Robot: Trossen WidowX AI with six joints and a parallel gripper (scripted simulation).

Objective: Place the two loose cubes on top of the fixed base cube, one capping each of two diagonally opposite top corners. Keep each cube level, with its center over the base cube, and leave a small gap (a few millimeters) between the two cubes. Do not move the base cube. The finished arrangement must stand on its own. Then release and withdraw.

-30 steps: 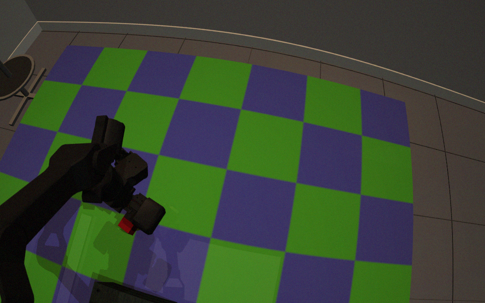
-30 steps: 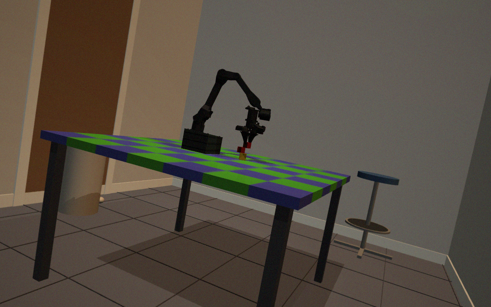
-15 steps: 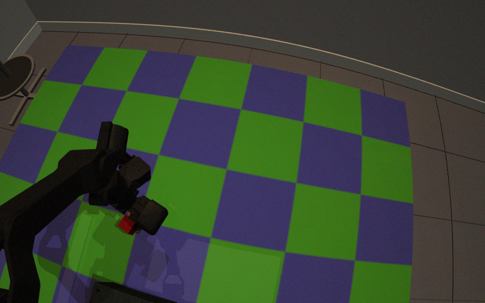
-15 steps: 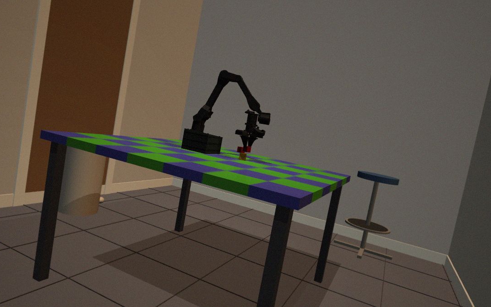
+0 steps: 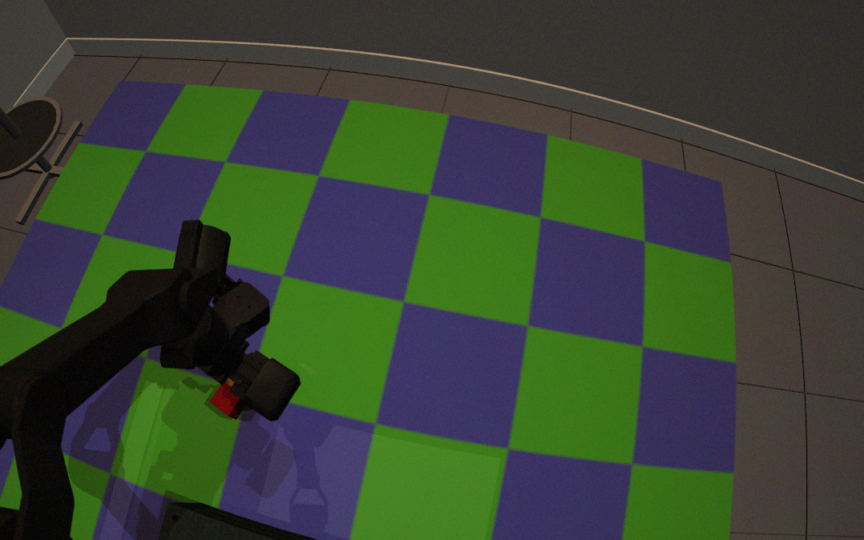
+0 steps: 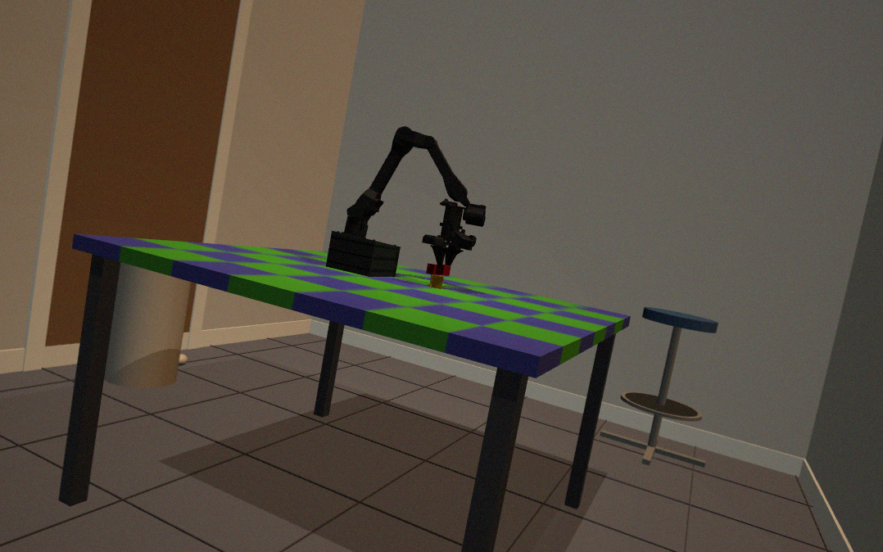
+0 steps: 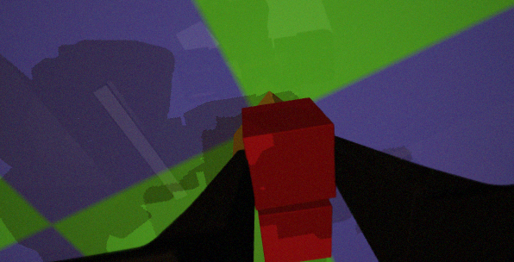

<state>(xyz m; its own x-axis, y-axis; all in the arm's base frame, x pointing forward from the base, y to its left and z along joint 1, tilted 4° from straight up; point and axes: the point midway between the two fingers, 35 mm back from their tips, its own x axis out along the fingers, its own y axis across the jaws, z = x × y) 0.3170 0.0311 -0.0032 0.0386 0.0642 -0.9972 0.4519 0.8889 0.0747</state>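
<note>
Right now the yellow base cube is 2 cm behind my gripper tip, 1 cm to the left of it and 5 cm below it.
</note>
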